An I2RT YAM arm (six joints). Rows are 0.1 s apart.
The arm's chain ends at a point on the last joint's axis. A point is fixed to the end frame.
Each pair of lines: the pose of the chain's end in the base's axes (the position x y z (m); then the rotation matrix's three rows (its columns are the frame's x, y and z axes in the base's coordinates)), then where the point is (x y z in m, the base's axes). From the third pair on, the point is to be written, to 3 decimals.
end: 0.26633 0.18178 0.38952; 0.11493 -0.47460 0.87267; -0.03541 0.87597 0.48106; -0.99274 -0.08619 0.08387
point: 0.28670 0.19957 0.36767
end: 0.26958 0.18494 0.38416; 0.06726 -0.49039 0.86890; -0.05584 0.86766 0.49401; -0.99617 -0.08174 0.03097
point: 0.28862 0.20250 0.36097
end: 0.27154 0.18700 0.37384; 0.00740 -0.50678 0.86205; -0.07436 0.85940 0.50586; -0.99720 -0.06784 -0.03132
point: 0.289 0.204 0.349
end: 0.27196 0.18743 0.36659; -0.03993 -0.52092 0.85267; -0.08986 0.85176 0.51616; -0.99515 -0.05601 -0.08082
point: 0.288 0.205 0.341
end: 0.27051 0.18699 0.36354; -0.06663 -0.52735 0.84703; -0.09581 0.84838 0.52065; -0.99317 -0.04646 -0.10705
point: 0.286 0.204 0.337
